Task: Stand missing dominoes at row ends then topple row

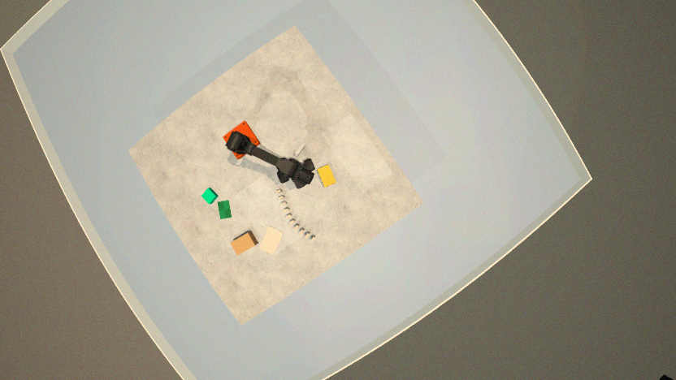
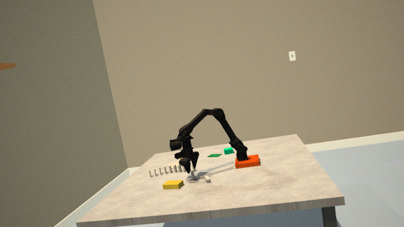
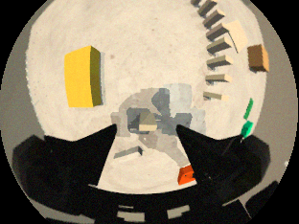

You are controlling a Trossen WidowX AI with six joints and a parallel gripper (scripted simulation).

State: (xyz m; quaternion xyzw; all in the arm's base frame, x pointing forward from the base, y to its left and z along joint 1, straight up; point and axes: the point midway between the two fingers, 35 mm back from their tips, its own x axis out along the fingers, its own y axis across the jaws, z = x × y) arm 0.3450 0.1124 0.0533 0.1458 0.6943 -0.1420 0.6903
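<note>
My gripper tip is 12 cm short of the yellow block, 9 cm to the right of it and 4 cm above it. From my gripper tip the other things lie so: cream flat tile 14 cm ahead, 39 cm to the right, 5 cm below; then green flat tile 17 cm behind, 46 cm to the right, 5 cm below; then tan box 5 cm ahead, 50 cm to the right, 2 cm below.
</note>
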